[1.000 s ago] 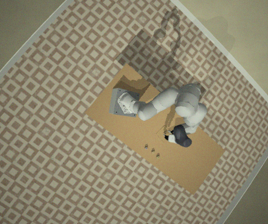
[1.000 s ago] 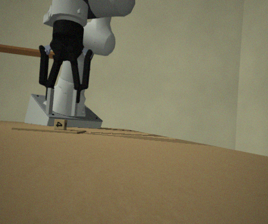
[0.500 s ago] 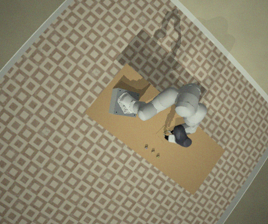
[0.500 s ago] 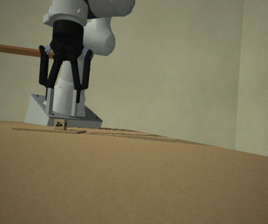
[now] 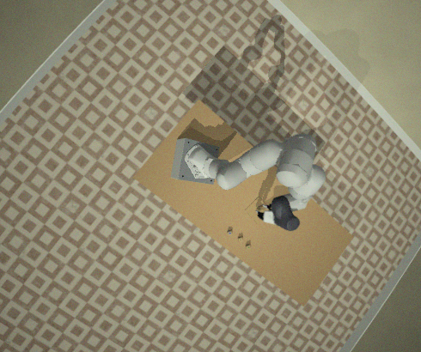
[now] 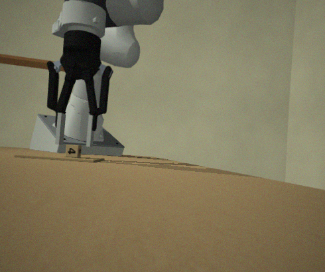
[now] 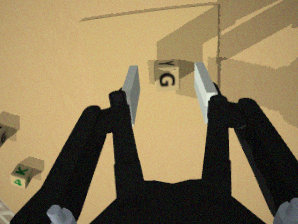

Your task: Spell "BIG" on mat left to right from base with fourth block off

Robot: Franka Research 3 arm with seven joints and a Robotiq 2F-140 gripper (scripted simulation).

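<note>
The thin mat lies 6 cm below my hand, 1 cm to the right of it and 1 cm ahead of it.
</note>
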